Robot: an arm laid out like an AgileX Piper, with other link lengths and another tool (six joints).
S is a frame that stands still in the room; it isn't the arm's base.
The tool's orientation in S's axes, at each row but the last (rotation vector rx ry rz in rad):
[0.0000, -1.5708, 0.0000]
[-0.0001, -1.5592, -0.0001]
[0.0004, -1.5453, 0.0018]
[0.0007, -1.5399, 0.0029]
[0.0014, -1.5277, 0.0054]
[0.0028, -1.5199, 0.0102]
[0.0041, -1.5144, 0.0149]
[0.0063, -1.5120, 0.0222]
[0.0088, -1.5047, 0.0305]
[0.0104, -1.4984, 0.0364]
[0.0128, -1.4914, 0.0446]
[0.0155, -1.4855, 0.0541]
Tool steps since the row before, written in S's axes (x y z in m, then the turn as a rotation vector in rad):
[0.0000, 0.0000, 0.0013, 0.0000, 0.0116, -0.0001]
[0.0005, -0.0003, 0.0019, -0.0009, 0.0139, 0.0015]
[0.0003, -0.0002, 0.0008, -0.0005, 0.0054, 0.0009]
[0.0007, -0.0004, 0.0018, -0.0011, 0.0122, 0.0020]
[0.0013, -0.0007, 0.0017, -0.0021, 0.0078, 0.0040]
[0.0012, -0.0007, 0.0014, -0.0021, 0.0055, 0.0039]
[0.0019, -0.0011, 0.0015, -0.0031, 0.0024, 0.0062]
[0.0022, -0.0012, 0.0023, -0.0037, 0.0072, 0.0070]
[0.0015, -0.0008, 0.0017, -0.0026, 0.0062, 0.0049]
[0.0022, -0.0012, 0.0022, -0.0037, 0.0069, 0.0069]
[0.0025, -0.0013, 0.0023, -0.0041, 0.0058, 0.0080]
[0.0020, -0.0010, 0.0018, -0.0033, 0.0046, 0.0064]
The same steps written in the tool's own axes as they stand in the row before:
[0.0013, 0.0000, 0.0000, -0.0001, 0.0116, 0.0000]
[0.0019, -0.0003, -0.0005, 0.0015, 0.0139, 0.0009]
[0.0008, -0.0002, -0.0003, 0.0009, 0.0054, 0.0005]
[0.0018, -0.0004, -0.0006, 0.0020, 0.0122, 0.0011]
[0.0018, -0.0007, -0.0012, 0.0039, 0.0078, 0.0022]
[0.0015, -0.0007, -0.0011, 0.0038, 0.0055, 0.0023]
[0.0016, -0.0011, -0.0018, 0.0060, 0.0024, 0.0034]
[0.0024, -0.0013, -0.0020, 0.0068, 0.0072, 0.0040]
[0.0018, -0.0009, -0.0014, 0.0048, 0.0062, 0.0028]
[0.0023, -0.0013, -0.0020, 0.0067, 0.0069, 0.0040]
[0.0025, -0.0014, -0.0023, 0.0078, 0.0058, 0.0045]
[0.0019, -0.0011, -0.0018, 0.0062, 0.0046, 0.0036]

